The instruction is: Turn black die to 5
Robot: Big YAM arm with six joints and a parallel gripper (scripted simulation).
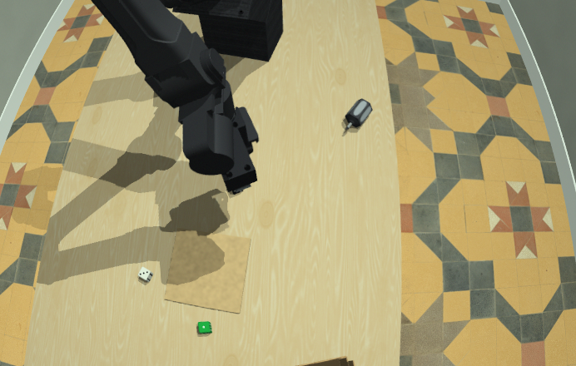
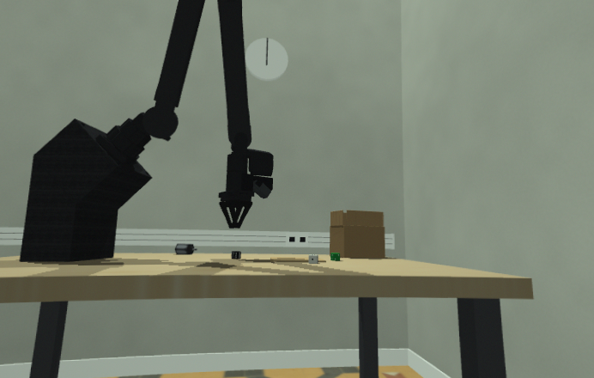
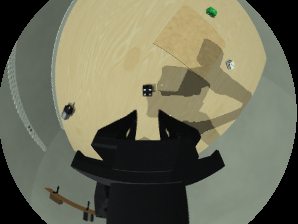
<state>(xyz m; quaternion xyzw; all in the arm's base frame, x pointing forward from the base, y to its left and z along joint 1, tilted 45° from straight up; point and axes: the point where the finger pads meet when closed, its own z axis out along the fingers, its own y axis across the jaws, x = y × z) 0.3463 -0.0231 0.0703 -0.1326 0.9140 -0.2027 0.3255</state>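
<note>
The black die is 80 mm below my hand and 10 mm ahead of it. The rest, counted from my hand: white die: 200 mm to the right, 140 mm ahead, 80 mm below; then mat: 150 mm ahead, 90 mm to the right, 90 mm below; then green die: 260 mm ahead, 110 mm to the right, 80 mm below.
</note>
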